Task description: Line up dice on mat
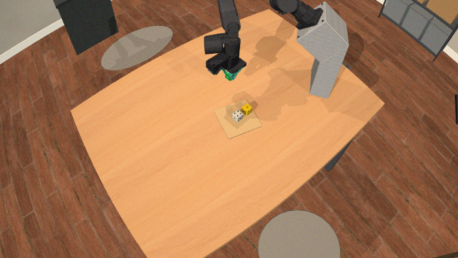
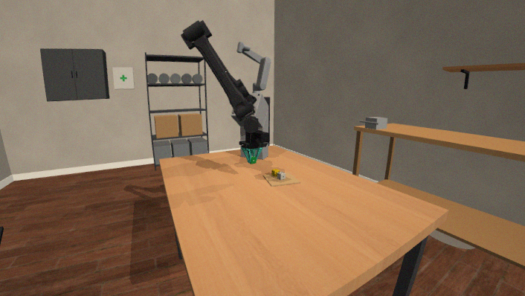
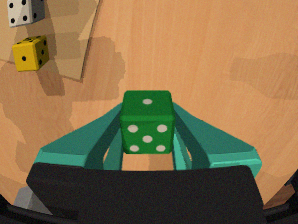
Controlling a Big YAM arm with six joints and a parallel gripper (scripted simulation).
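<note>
Now: hand 100 mm short of the white die, 90 mm to the right of it and 80 mm above it. Round my hand: yellow die 110 mm to the left, 80 mm below, 60 mm ahead; green die right at my hand; tan mat 100 mm ahead, 90 mm to the left, 90 mm below.
</note>
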